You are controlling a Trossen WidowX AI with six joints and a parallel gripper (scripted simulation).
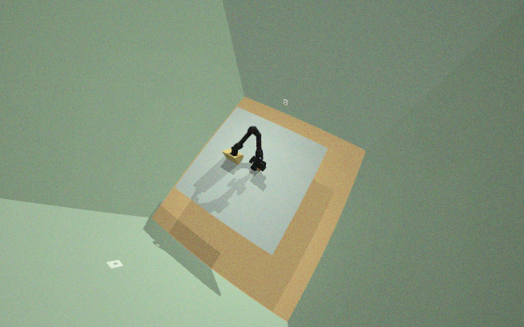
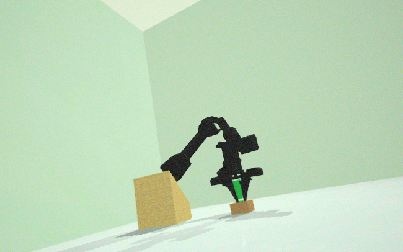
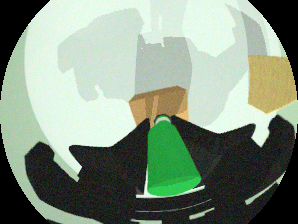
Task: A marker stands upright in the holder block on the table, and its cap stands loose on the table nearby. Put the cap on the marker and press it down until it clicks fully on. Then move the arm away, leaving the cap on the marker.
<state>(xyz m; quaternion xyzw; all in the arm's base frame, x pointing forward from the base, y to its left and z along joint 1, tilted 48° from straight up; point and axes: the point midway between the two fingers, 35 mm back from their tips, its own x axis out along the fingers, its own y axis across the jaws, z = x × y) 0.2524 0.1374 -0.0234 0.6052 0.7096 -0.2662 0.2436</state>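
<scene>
Right now the green cap is 50 mm above my gripper tip. Also, from my gripper tip: tan holder block: 20 mm below.
</scene>
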